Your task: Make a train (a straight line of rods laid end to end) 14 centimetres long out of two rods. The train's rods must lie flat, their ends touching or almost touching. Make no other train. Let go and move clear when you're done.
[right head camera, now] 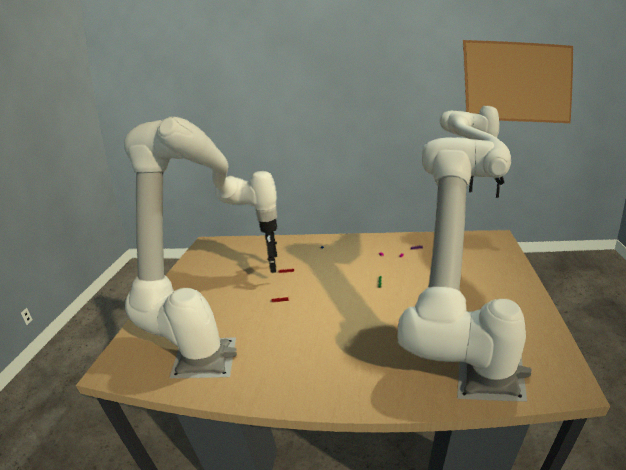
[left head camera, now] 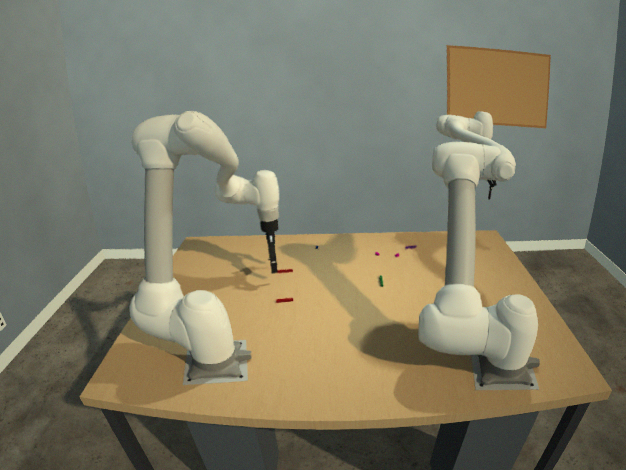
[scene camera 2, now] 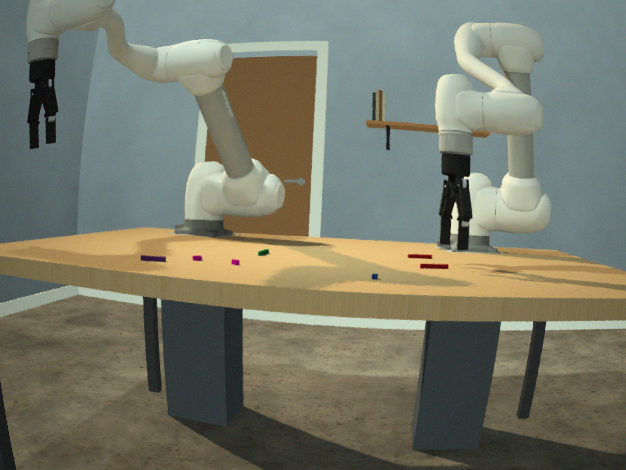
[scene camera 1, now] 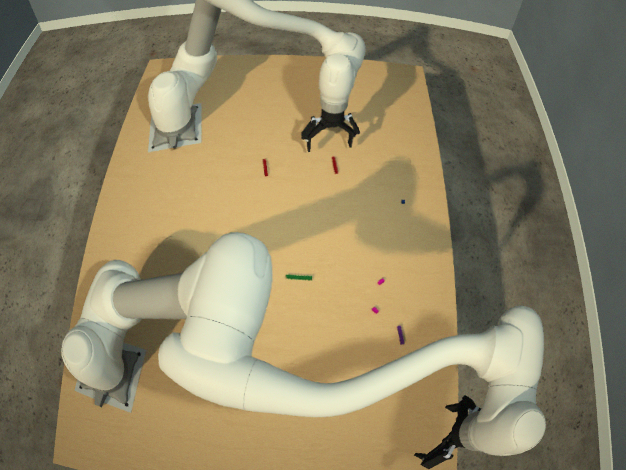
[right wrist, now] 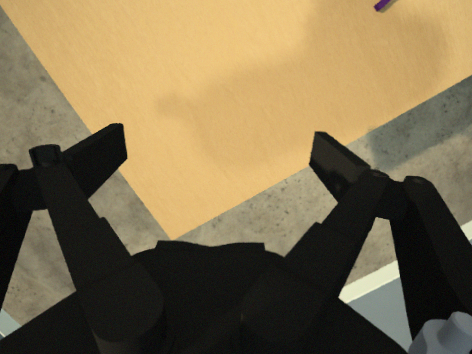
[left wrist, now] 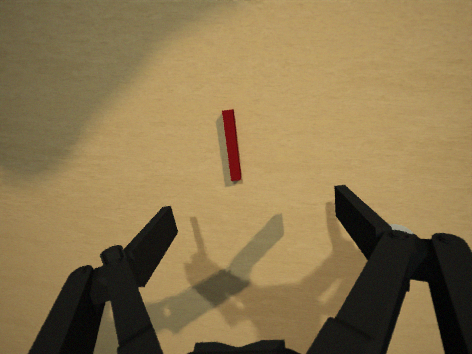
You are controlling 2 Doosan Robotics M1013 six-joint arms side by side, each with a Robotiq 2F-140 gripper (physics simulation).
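Frame: origin at the left arm's base, x ahead, y left, z up, level; millimetres.
Where they show: left gripper, fingertip midpoint: (right head camera: 274, 264) (left head camera: 273, 264) (scene camera 2: 453, 247) (scene camera 1: 329, 146) (left wrist: 250, 210); right gripper, fingertip midpoint: (right head camera: 483, 194) (left head camera: 476, 196) (scene camera 2: 42, 145) (scene camera 1: 434, 432) (right wrist: 220, 144); left arm's base at its link origin: (right head camera: 203, 357) (left head camera: 215, 361) (scene camera 2: 468, 250) (scene camera 1: 175, 126); right arm's base at its link origin: (right head camera: 491, 375) (left head camera: 503, 366) (scene camera 2: 203, 234) (scene camera 1: 109, 371).
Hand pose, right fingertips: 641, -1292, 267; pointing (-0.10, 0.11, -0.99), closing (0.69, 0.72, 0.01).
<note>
Each offset is from my right fingertips to the top centre of the thing, as dx, dy, dz.
One red rod @[-55, +991, -257] (left head camera: 284, 271) (right head camera: 286, 270) (scene camera 1: 334, 164) (scene camera 2: 433, 266) (left wrist: 232, 145) lies flat, and a second red rod @[-298, +1015, -257] (left head camera: 284, 300) (right head camera: 280, 300) (scene camera 1: 265, 167) (scene camera 2: 419, 256) lies apart from it, roughly parallel. A green rod @[-243, +588, -257] (left head camera: 381, 280) (scene camera 1: 298, 277) (scene camera 2: 263, 252) and a purple rod @[+33, +346, -257] (left head camera: 411, 247) (scene camera 1: 400, 334) (scene camera 2: 153, 258) lie apart. My left gripper (right head camera: 273, 268) (scene camera 1: 329, 148) (scene camera 2: 453, 247) (left wrist: 250, 210) is open and empty, above the table; in the left wrist view the first red rod lies beyond its fingertips. My right gripper (scene camera 1: 432, 431) (scene camera 2: 41, 144) (right wrist: 220, 144) is open and empty, high over the table's corner.
Two short magenta pieces @[+7, +534, -257] (scene camera 1: 381, 281) @[-30, +442, -257] (scene camera 1: 375, 310) lie between the green and purple rods. A small blue piece @[+153, +811, -257] (left head camera: 317, 247) (scene camera 1: 403, 201) (scene camera 2: 374, 276) lies near the table's far edge in the left head view. The right arm (scene camera 1: 323, 399) stretches over the lower table in scene camera 1.
</note>
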